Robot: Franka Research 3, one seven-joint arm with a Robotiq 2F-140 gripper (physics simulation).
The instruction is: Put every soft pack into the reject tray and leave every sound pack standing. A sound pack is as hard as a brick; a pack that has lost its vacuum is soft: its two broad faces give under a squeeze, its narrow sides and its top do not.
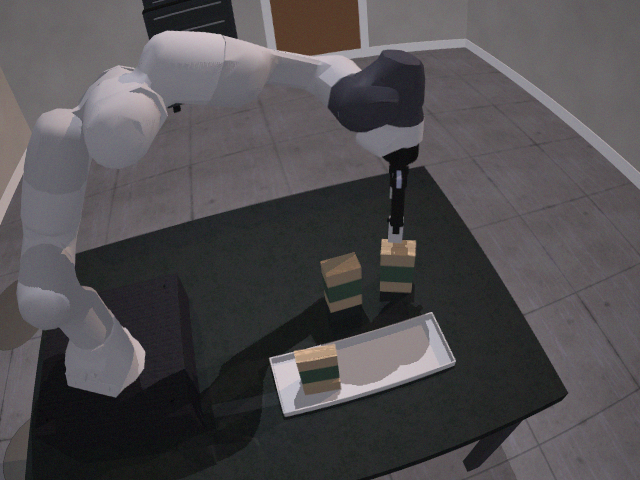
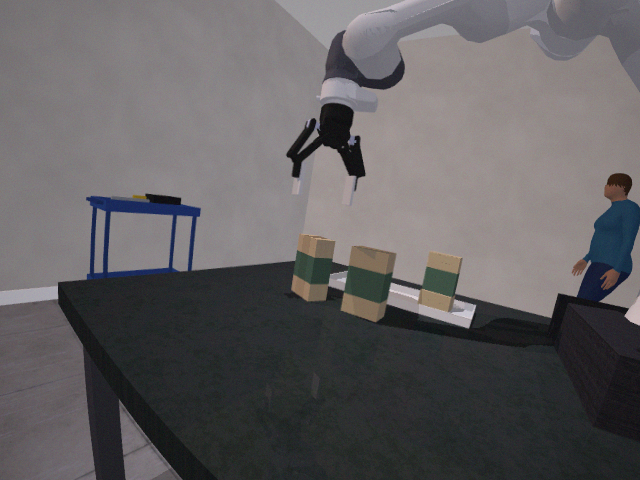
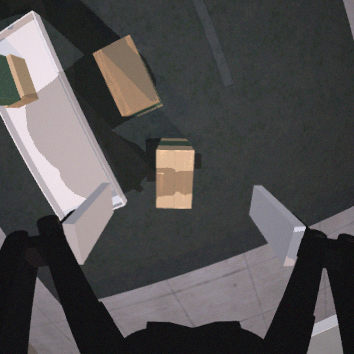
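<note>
Three tan packs with green bands show. One pack [image 1: 397,273] [image 2: 312,268] [image 3: 175,180] stands upright on the table, farthest from the robot's base. A second pack [image 1: 342,289] [image 2: 368,281] [image 3: 127,77] stands upright and turned beside it, apart from it. A third pack [image 1: 319,373] [image 2: 440,281] [image 3: 22,82] stands upright in the white tray [image 1: 442,345] [image 2: 467,316] [image 3: 55,135], at the end nearer the base. My gripper [image 1: 395,237] [image 2: 321,198] [image 3: 181,199] is wide open and empty, well above the first pack. Softness cannot be told from these looks.
The dark table [image 1: 217,248] [image 2: 310,403] carries the packs and tray. A dark block [image 1: 149,315] [image 2: 604,351] sits at the arm's base. A blue cart [image 2: 149,207] and a person [image 2: 615,232] are beyond the table.
</note>
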